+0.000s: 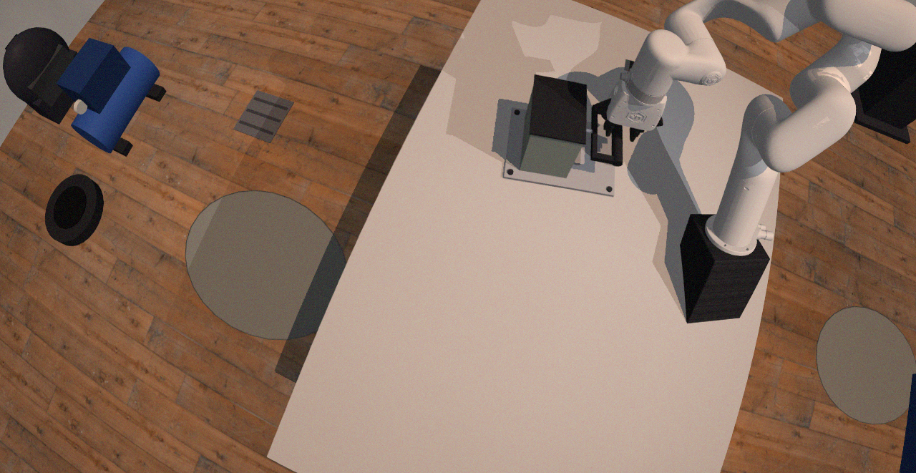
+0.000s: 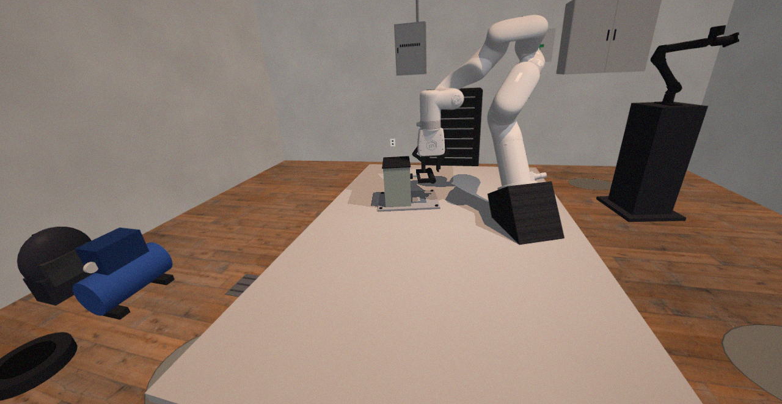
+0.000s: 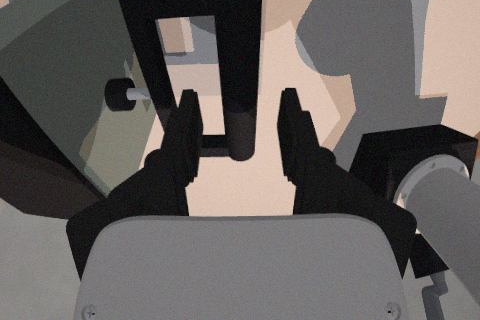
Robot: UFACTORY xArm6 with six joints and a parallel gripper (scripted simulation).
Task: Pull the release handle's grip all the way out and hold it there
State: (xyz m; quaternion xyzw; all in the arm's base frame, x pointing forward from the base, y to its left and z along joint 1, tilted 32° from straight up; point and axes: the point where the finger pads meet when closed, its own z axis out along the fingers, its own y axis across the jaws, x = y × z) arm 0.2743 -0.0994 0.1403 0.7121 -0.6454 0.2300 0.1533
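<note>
Now: hand 9 cm short of the grey base plate, 1 cm to the right of it and 14 cm above it.
</note>
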